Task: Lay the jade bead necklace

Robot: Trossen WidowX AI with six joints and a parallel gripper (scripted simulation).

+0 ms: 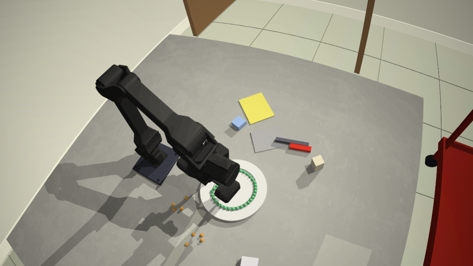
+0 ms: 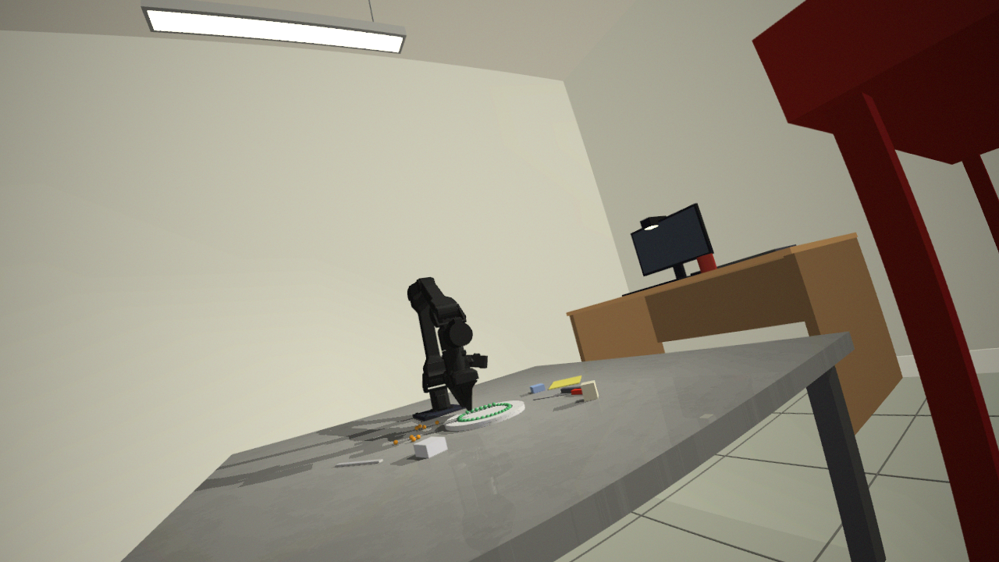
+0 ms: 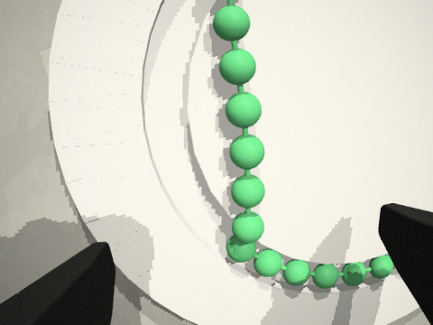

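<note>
My gripper tip is now 50 mm short of the inner disc, 30 mm to the right of it and 20 mm above it. From my gripper tip the other things lie so: blue cube: 240 mm to the left, 90 mm behind, 20 mm below; then grey sheet: 240 mm to the left, 30 mm below, 30 mm ahead; then bead board: 50 mm ahead, 30 mm to the left, 20 mm below.
</note>
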